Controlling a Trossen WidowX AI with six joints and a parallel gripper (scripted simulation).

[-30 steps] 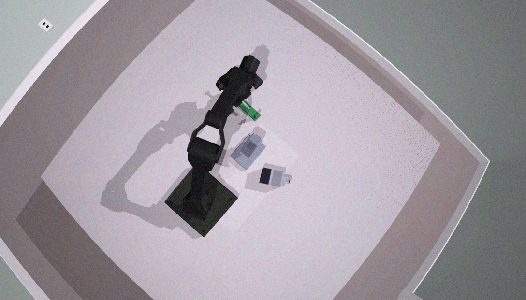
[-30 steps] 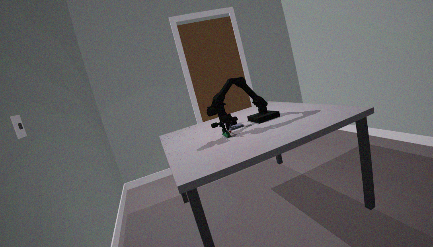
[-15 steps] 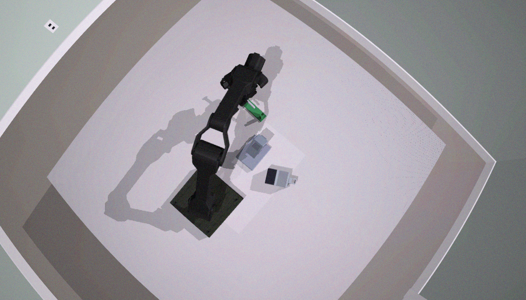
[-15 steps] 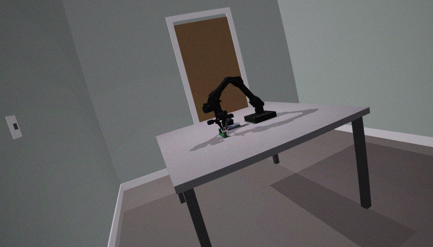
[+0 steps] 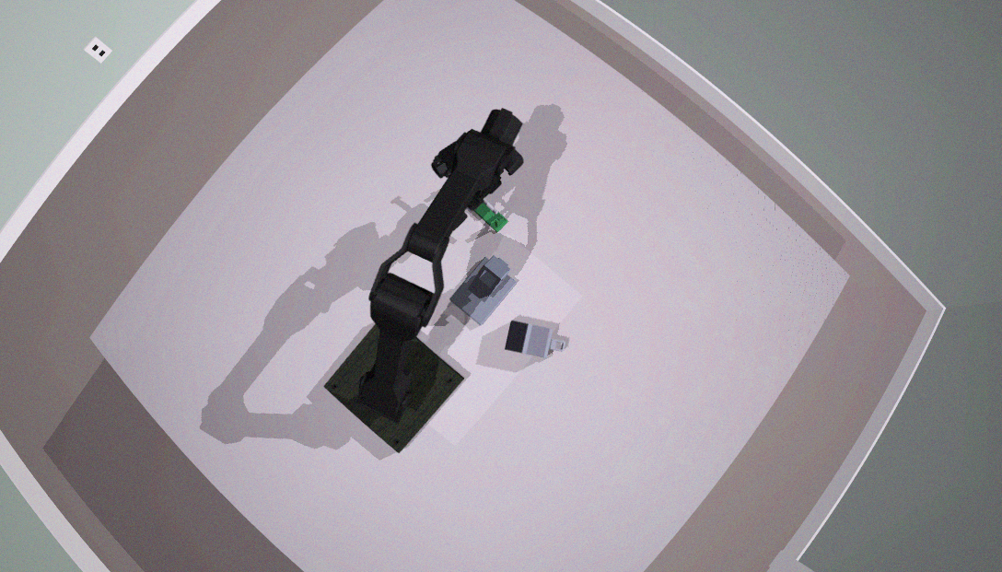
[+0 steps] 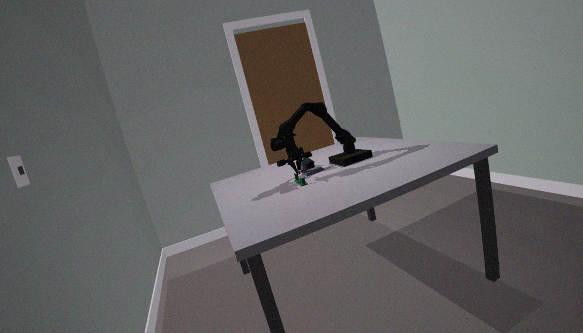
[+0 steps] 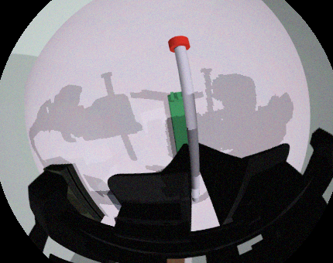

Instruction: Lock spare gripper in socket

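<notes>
Right now my gripper tip is 10 mm to the left of the green cradle and 30 mm above it. The rest, counted from my gripper tip: mount (110 mm behind, 130 mm to the right, 10 mm above); then spare gripper (150 mm behind, 270 mm to the right, 30 mm below).
</notes>
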